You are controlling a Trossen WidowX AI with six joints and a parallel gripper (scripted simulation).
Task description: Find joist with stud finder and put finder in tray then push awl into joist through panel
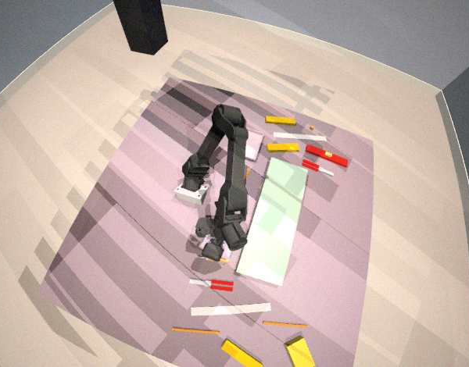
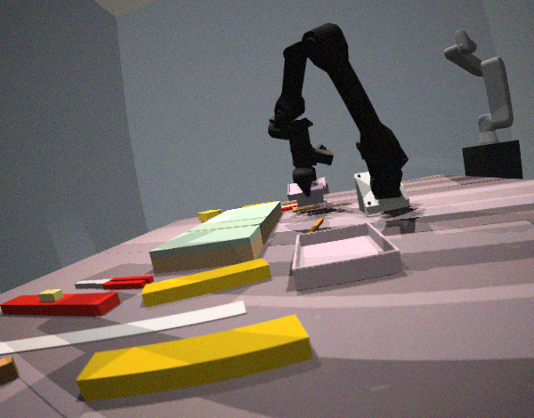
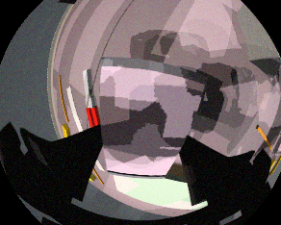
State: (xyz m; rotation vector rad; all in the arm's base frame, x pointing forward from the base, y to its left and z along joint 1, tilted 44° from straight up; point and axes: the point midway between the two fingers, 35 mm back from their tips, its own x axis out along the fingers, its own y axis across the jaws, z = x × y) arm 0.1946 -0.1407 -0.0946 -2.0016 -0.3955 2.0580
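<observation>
Now: gripper tip 10 mm past the awl, 50 mm to the left of it and 50 mm above it. Also, from my gripper tip: red level 360 mm ahead, 610 mm to the left, 50 mm below; tray 50 mm behind, 500 mm to the left, 50 mm below; stud finder 10 mm ahead, 10 mm to the right, 20 mm below.
</observation>
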